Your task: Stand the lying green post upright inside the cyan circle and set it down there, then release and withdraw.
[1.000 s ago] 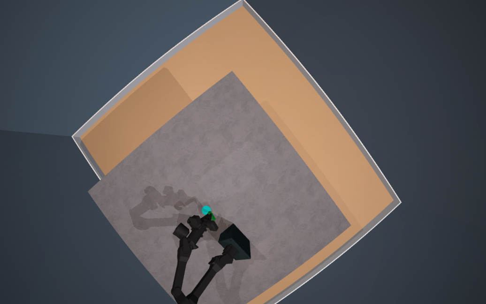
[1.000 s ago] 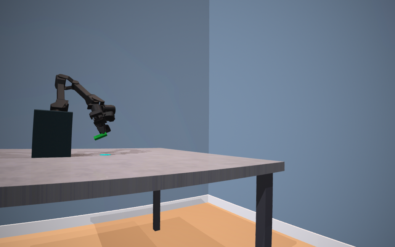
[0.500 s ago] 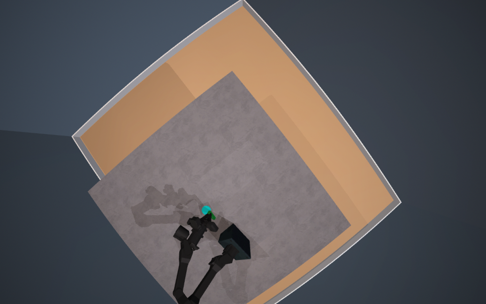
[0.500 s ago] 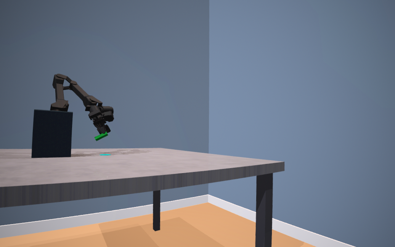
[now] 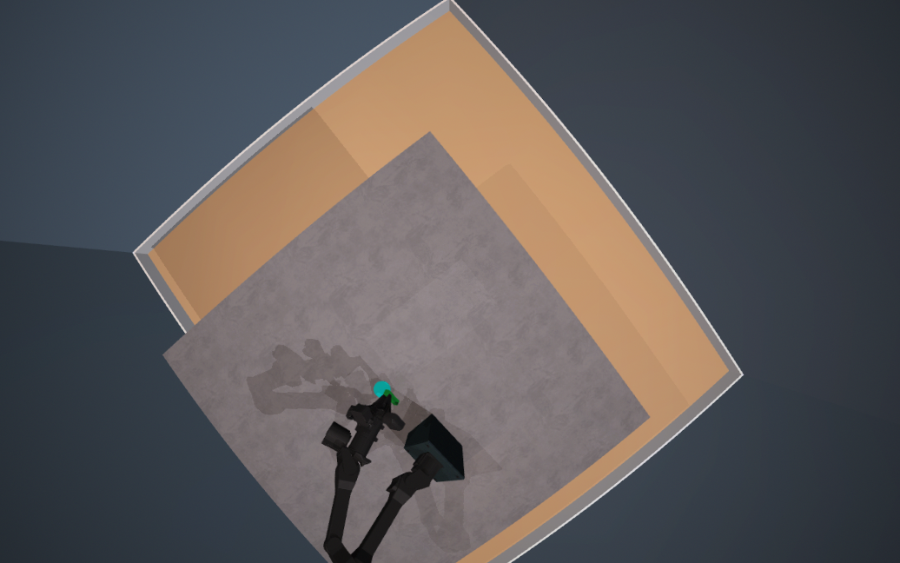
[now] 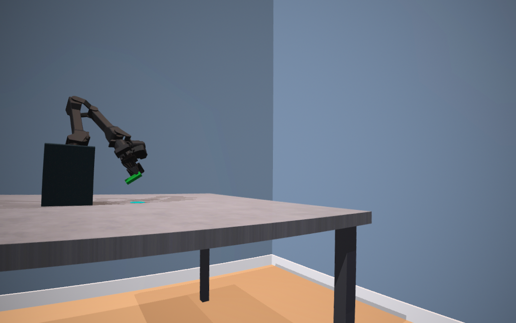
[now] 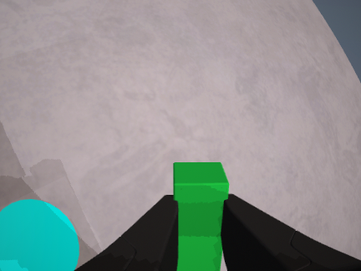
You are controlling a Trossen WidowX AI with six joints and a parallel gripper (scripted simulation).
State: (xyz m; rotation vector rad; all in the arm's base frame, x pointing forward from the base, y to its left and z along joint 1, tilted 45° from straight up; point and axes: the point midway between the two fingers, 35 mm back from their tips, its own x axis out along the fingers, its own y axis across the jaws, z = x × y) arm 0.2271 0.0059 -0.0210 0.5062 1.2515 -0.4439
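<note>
Now: gripper tip 110 mm above the cyan circle, 40 mm to the right of it and 10 mm short of it. Also, from my gripper tip: green post 20 mm behind, 10 mm below.
</note>
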